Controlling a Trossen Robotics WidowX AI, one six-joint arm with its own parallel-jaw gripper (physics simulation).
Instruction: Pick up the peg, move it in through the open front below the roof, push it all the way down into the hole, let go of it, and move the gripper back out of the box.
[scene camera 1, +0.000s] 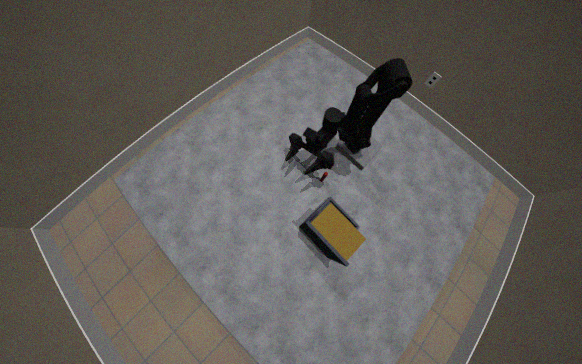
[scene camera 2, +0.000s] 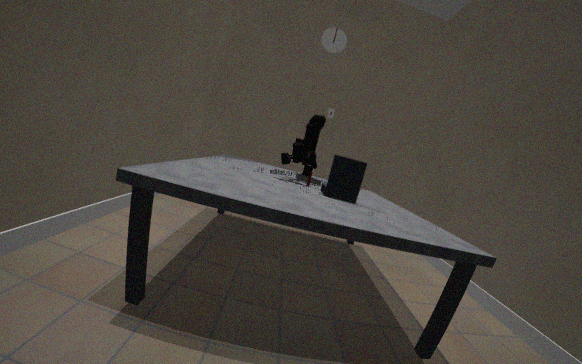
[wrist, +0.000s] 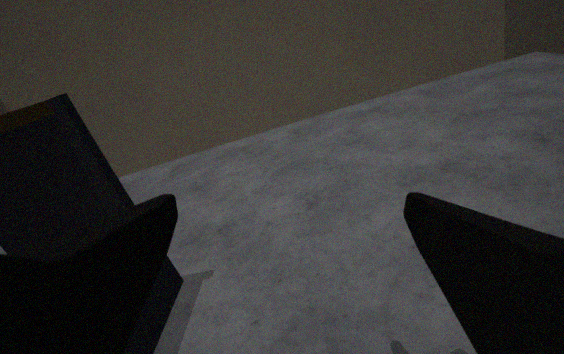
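Pixels of known places: gripper, fingertip midpoint: (scene camera 1: 294, 167) (scene camera 2: 299, 159) (wrist: 292, 204); arm's base at its link origin: (scene camera 1: 354, 145) (scene camera 2: 306, 175).
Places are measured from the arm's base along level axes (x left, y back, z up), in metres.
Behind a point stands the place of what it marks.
The small red peg (scene camera 1: 324, 176) {x 0.033, y -0.217, z 0.031 m} (scene camera 2: 309, 177) {x 0.027, y -0.217, z 0.015 m} stands upright on the table, beside one fingertip and outside the gap between the fingers in scene camera 1. It does not show in the wrist view. The box has a yellow roof (scene camera 1: 338, 231) {x 0.195, y -0.349, z 0.169 m} and dark walls; the box (scene camera 2: 345, 179) {x 0.198, y -0.400, z 0.068 m} (wrist: 55, 170) {x 0.159, y -0.393, z 0.118 m} also shows in scene camera 2 and at the left of the wrist view. Its hole is hidden. My gripper (scene camera 1: 296, 166) {x -0.047, y -0.305, z 0.099 m} (wrist: 292, 204) {x -0.047, y -0.305, z 0.099 m} is open and empty, low above the table. In scene camera 1 it is up and left of the peg, and the box stands beyond the peg.
The grey table (scene camera 1: 225, 175) {x -0.231, y -0.520, z -0.033 m} (scene camera 2: 240, 187) {x -0.191, y -0.717, z -0.033 m} (wrist: 300, 250) {x -0.006, y -0.427, z -0.033 m} carries the arm (scene camera 1: 367, 110) {x -0.026, y -0.036, z 0.225 m} (scene camera 2: 312, 135) {x -0.022, y -0.087, z 0.256 m} and the box. The box's dark side wall stands close to the left finger in the wrist view. The arm's base is on the far side of the peg from the box.
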